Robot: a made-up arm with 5 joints.
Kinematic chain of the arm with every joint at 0, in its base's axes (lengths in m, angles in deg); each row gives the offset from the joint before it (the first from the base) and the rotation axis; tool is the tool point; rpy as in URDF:
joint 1: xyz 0.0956 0 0.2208 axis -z
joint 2: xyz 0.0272 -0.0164 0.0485 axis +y
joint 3: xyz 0.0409 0 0.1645 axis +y
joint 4: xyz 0.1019 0 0.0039 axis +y
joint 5: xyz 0.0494 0.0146 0 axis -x
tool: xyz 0 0 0 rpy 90 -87.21 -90
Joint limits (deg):
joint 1: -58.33..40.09
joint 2: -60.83..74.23
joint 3: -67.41..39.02
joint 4: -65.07..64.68
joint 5: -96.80..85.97
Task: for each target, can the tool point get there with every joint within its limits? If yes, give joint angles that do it. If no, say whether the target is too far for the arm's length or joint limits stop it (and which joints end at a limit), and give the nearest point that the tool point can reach.
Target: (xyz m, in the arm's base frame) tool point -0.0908 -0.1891 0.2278
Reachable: no: joint limits stop it (at a limit: joint 2, joint 3, joint 4) | nearest point -0.0523 -0.1501 0.4514 | short by 0.230 m
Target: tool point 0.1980 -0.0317 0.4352
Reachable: yes | joints 16.22 -37.72 28.25 20.99 -4.17
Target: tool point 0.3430 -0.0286 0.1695
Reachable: yes | joints 6.18 63.34 -1.56 22.58 57.17
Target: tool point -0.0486 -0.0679 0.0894
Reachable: no: joint limits stop it (at a limit: joint 1, joint 2, joint 3) | nearest point 0.1817 -0.0748 0.1612 | short by 0.241 m
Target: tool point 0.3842 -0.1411 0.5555
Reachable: no: too far | nearest point 0.3264 -0.1128 0.4928 | short by 0.090 m
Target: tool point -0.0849 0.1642 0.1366
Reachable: no: joint limits stop it (at a limit: joint 1, joint 2, joint 3) | nearest point 0.1568 0.0958 0.1622 | short by 0.253 m
